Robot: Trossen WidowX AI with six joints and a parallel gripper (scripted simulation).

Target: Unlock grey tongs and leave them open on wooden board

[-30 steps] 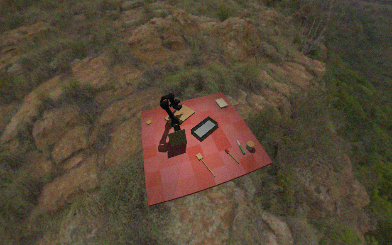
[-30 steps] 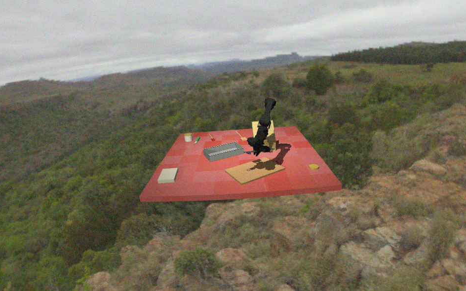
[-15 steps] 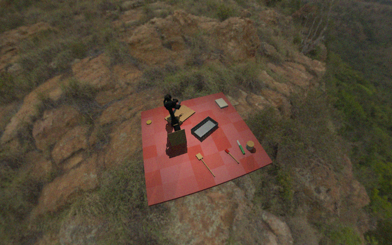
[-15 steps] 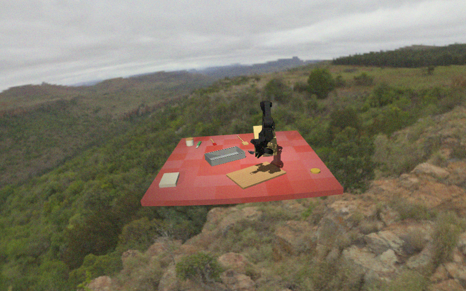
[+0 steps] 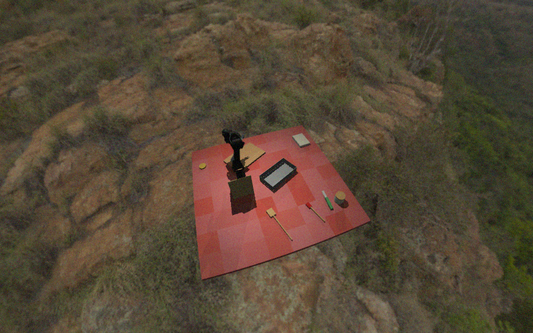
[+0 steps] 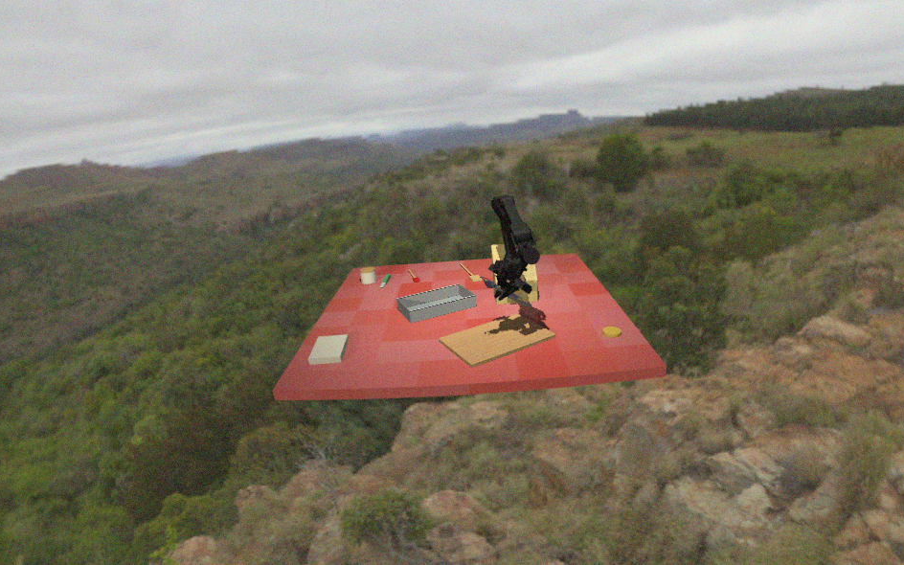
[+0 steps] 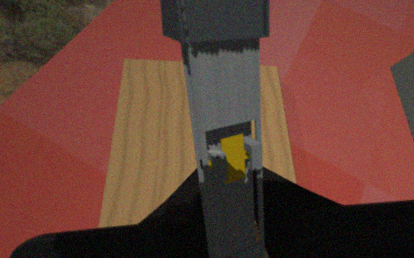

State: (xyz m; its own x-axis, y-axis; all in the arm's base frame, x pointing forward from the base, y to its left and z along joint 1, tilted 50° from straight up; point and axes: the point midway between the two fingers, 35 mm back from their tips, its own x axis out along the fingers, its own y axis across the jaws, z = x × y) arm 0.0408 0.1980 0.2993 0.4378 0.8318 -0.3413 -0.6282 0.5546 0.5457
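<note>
Now: the yellow lock piece 10 mm behind my gripper tip and 40 mm above it. From my gripper tip the other things lie so: roasting tin (270 mm ahead, 310 mm to the right, 130 mm below); wooden board (10 mm ahead, 150 mm below); tan block (630 mm ahead, 80 mm to the left, 150 mm below).
</note>
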